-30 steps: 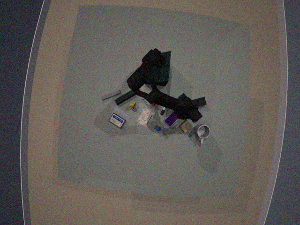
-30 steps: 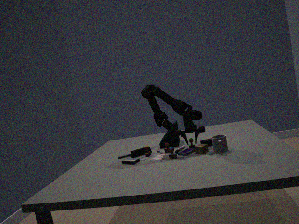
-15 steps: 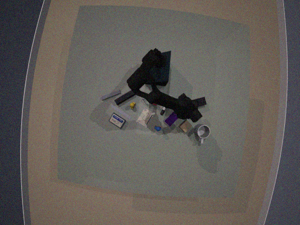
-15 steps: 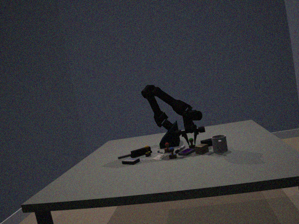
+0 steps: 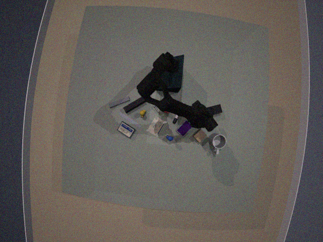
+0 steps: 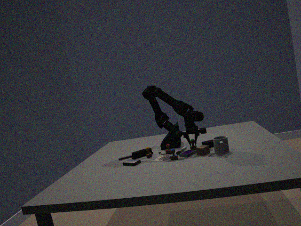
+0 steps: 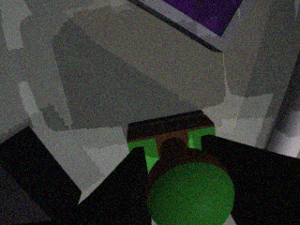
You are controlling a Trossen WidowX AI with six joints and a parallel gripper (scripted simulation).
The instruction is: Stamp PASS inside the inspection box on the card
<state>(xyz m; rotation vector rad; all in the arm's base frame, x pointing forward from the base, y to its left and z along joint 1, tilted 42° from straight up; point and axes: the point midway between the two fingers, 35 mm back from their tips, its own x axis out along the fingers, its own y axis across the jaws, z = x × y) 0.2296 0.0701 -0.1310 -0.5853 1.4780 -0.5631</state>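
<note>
Now: the purple ink pad 9 cm ahead of my gripper tip, 3 cm to the right of it and 2 cm below it. Round my gripper tip: green-knobbed stamp right at my gripper tip; then tan block 12 cm ahead, 6 cm to the left; then marker 8 cm to the right, 3 cm ahead, 2 cm below.
</note>
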